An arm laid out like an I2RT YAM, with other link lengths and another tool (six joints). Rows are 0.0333 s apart.
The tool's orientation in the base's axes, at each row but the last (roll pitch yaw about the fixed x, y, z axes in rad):
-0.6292, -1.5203, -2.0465
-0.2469, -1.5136, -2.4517
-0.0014, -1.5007, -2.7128
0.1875, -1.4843, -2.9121
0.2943, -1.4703, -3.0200
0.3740, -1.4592, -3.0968
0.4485, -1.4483, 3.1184
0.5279, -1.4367, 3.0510
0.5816, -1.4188, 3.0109
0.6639, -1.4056, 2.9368
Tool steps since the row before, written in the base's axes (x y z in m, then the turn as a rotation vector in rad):
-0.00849, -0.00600, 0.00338, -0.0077, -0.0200, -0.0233
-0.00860, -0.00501, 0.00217, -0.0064, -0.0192, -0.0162
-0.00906, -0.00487, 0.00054, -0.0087, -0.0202, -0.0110
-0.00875, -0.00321, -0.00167, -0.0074, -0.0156, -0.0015
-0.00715, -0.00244, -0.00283, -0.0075, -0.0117, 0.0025
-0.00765, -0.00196, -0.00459, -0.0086, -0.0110, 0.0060
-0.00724, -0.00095, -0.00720, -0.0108, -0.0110, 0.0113
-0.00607, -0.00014, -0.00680, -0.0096, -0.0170, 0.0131
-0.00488, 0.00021, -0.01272, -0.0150, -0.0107, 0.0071
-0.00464, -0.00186, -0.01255, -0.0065, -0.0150, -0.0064
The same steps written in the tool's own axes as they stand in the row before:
0.00384, 0.00144, -0.01013, -0.0222, 0.0151, -0.0168
0.00273, 0.00081, -0.00978, -0.0152, 0.0148, -0.0149
0.00126, 0.00068, -0.01020, -0.0098, 0.0148, -0.0170
-0.00086, -0.00063, -0.00941, -0.0006, 0.0112, -0.0132
-0.00207, -0.00073, -0.00776, 0.0034, 0.0078, -0.0113
-0.00370, -0.00149, -0.00822, 0.0070, 0.0068, -0.0117
-0.00626, -0.00248, -0.00773, 0.0125, 0.0062, -0.0131
-0.00593, -0.00287, -0.00630, 0.0141, 0.0123, -0.0143
-0.01184, -0.00334, -0.00586, 0.0091, 0.0038, -0.0171
-0.01169, -0.00163, -0.00656, -0.0058, 0.0099, -0.0133

